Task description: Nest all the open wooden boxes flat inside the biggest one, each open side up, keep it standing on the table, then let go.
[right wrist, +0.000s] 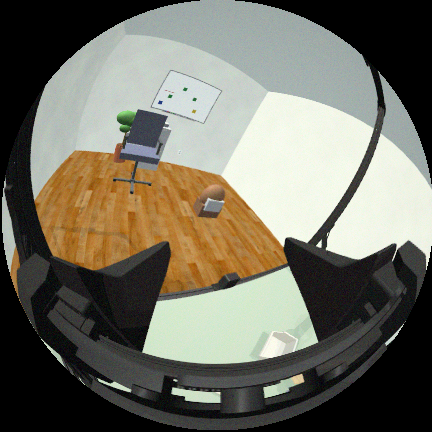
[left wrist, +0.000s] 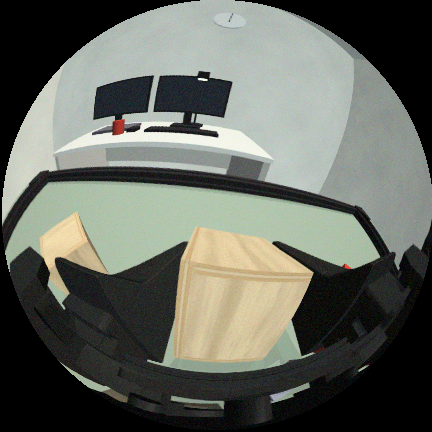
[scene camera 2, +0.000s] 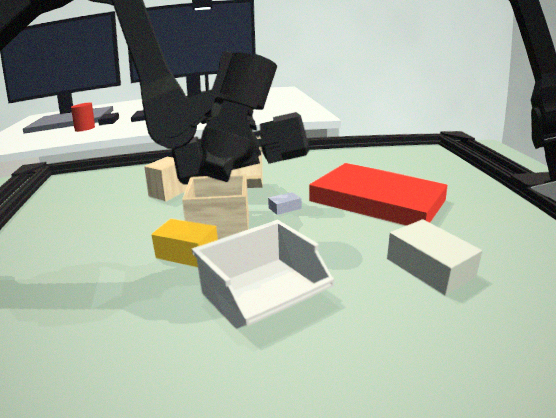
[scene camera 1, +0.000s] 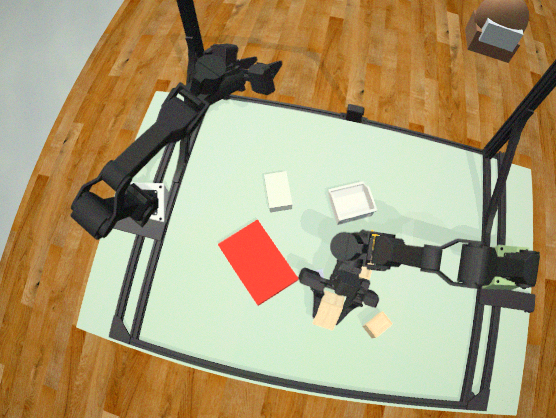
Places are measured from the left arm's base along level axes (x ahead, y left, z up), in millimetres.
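Pixels of known places: left gripper, fingertip midpoint: [left wrist: 231,248] [scene camera 1: 324,321]; right gripper, fingertip midpoint: [right wrist: 227,246] [scene camera 1: 268,60]; right arm's base, origin of the base link: [scene camera 1: 146,202].
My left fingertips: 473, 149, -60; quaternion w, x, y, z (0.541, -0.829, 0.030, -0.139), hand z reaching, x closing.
Note:
Ahead of a thing's pixels: the offset from my left fingertips to its top centre, as dx, dy, dz.
The biggest wooden box @[-66, -149, +9] [scene camera 1: 366,273] [scene camera 2: 216,214] stands open side up on the table, partly under the left arm in scene camera 1. My left gripper [scene camera 1: 328,319] [left wrist: 231,248] is shut on a medium wooden box @[-7, -28, +35] [scene camera 1: 327,312] [scene camera 2: 255,172] [left wrist: 237,312], held above the table beyond the biggest box as scene camera 2 sees it. I cannot tell which way its opening faces. The smallest wooden box @[-131, +0, +1] [scene camera 1: 378,324] [scene camera 2: 164,180] [left wrist: 64,240] rests on the table beside them; its opening does not show. My right gripper [scene camera 1: 267,62] [right wrist: 227,246] is open and empty, far from the boxes.
A yellow block @[-113, -201, -19] [scene camera 2: 182,240] lies beside the biggest box. A white bin @[-44, -307, +1] [scene camera 1: 351,201] [scene camera 2: 260,280] [right wrist: 279,343] stands nearby. A small lavender block @[+30, -114, -34] [scene camera 2: 285,202], a large red block @[+171, -132, -25] [scene camera 1: 257,261] [scene camera 2: 377,190] and a white block @[+142, -317, -16] [scene camera 1: 278,190] [scene camera 2: 435,250] lie on the table.

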